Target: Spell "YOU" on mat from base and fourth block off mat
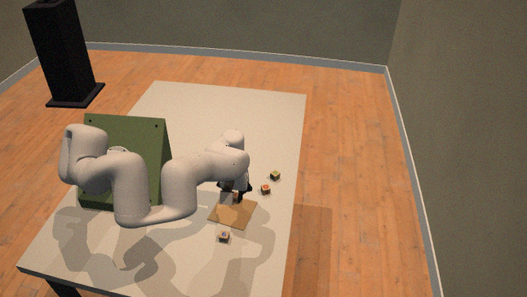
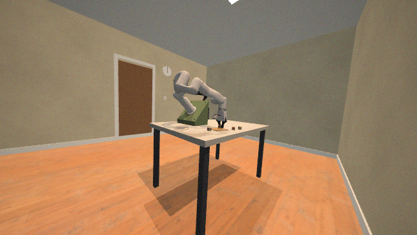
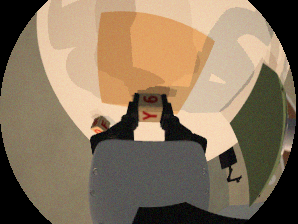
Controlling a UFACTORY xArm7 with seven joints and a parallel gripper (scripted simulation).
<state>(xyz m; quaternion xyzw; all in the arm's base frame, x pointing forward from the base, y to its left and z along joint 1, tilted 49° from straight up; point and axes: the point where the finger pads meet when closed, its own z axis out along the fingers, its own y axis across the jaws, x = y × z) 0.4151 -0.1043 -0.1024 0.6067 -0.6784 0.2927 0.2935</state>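
Right now my hand is 50 mm to the left of the tan mat and 30 mm above it. From my hand the other things lie so: red block: 110 mm ahead, 60 mm to the left, 10 mm below.
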